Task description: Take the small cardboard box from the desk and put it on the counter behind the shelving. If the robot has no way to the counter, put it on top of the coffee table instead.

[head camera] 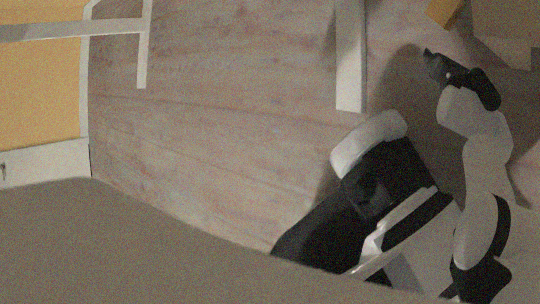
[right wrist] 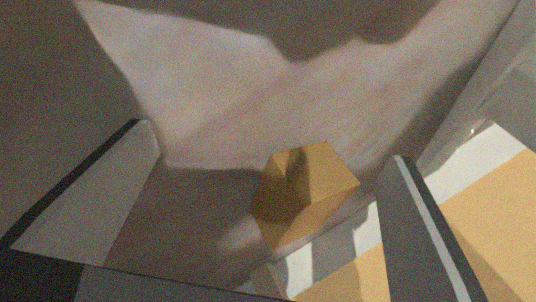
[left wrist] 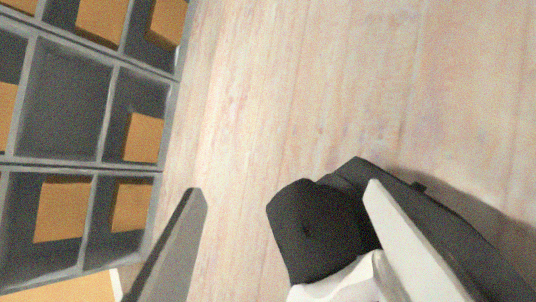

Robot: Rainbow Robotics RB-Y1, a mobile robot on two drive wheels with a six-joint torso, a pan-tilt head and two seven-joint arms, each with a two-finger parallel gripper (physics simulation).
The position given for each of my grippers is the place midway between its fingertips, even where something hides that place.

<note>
In view: my left gripper [left wrist: 284, 193], my right gripper [head camera: 445, 62] and a small cardboard box [right wrist: 300, 188].
My right gripper is seen too in the right wrist view [right wrist: 266, 153]. The left wrist view does not show the small cardboard box: it is out of frame.
</note>
